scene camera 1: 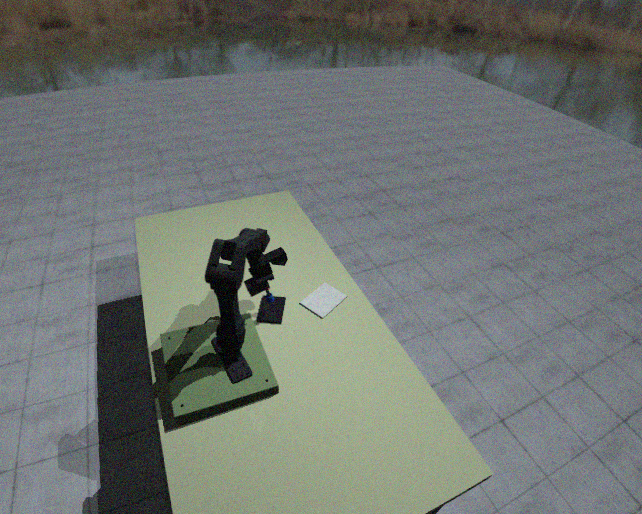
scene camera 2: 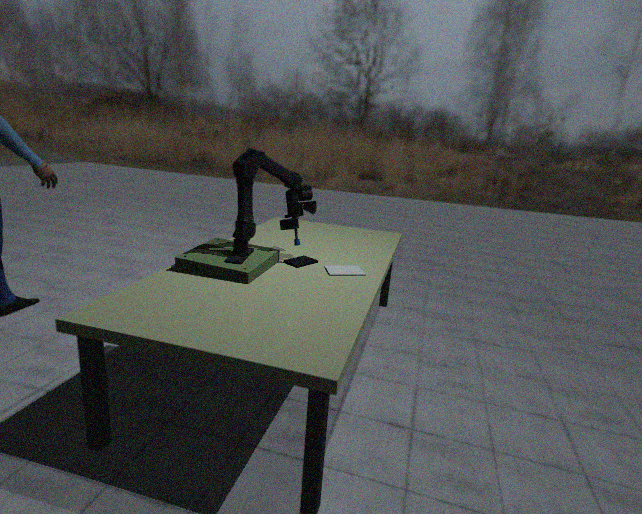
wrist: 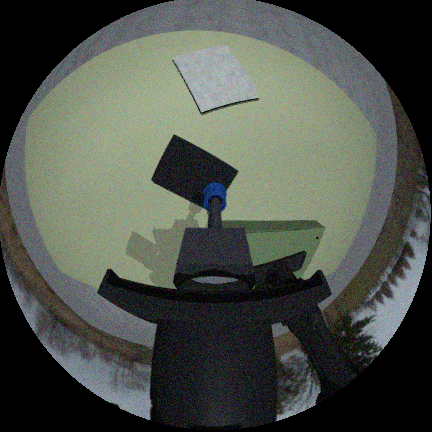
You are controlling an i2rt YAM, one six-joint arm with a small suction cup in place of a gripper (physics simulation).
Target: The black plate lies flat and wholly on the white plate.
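Frame: origin at the arm's base, x right, y down, z ahead, level; metres.
Seen in the pictures: hand, tool point: point(scene camera 1: 270, 300) point(scene camera 2: 297, 244) point(wrist: 214, 192); arm's base, link origin: point(scene camera 1: 231, 357) point(scene camera 2: 240, 256) point(wrist: 274, 268).
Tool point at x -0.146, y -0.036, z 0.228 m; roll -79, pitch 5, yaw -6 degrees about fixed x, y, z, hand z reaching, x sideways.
Observation:
Offsets run from my tool point to a thing's top centre. Level surfaces: height alone.
The black plate {dy +0.083, dx -0.029, dz +0.017 m} point(scene camera 1: 271, 311) point(scene camera 2: 300, 261) point(wrist: 191, 169) lies flat on the table between the arm's base and the white plate. The white plate {dy +0.087, dx +0.030, dz +0.232 m} point(scene camera 1: 323, 300) point(scene camera 2: 345, 270) point(wrist: 216, 80) lies flat on the table, apart from the black plate, farther from the base. My suction cup point(scene camera 1: 270, 298) point(scene camera 2: 297, 242) point(wrist: 215, 196), with a blue tip, is open and holds nothing. It hangs a little above the black plate's level, with a gap under the tip in the second scene view. In the wrist view it overlaps the black plate's near corner and hides part of it.
The arm stands on a raised green base block point(scene camera 1: 260, 359) point(scene camera 2: 214, 267) point(wrist: 285, 242) on the pale yellow-green table {dy +0.093 m} point(scene camera 1: 342, 417) point(scene camera 2: 225, 321) point(wrist: 100, 125). The white plate is near the table's long edge. A person's arm point(scene camera 2: 18, 143) and foot show at the left of the second scene view, away from the table.

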